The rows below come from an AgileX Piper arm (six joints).
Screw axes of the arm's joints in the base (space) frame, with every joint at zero. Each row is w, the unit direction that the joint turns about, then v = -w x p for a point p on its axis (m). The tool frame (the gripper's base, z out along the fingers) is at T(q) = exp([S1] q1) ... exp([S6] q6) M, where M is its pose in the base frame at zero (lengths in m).
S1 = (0, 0, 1, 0.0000, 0.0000, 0.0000)
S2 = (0, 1, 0, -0.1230, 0.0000, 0.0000)
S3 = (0, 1, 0, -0.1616, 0.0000, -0.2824)
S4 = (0.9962, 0, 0.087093, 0.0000, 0.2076, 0.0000)
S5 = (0, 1, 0, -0.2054, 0.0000, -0.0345)
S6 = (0.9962, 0, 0.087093, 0.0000, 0.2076, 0.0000)
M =
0.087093 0 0.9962 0.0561
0 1 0 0.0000
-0.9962 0 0.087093 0.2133
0 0 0 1
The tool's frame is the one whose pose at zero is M.
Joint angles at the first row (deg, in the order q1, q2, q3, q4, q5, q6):
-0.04 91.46 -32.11 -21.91 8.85 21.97
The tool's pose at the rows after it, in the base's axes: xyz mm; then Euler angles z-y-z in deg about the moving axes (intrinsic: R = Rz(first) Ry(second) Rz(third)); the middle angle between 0 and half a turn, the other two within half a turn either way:
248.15 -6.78 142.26 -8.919 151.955 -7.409
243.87 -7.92 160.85 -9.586 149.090 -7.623
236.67 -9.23 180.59 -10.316 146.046 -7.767
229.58 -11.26 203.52 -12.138 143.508 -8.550
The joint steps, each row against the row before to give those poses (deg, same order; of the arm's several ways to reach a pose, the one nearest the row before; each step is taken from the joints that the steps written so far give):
0.00 -2.47 -0.06 0.00 2.36 0.00
0.00 -4.53 -0.13 0.00 1.99 0.00
0.00 -5.11 0.00 0.00 2.28 0.00
0.08 -5.14 -1.17 0.07 4.22 -0.01

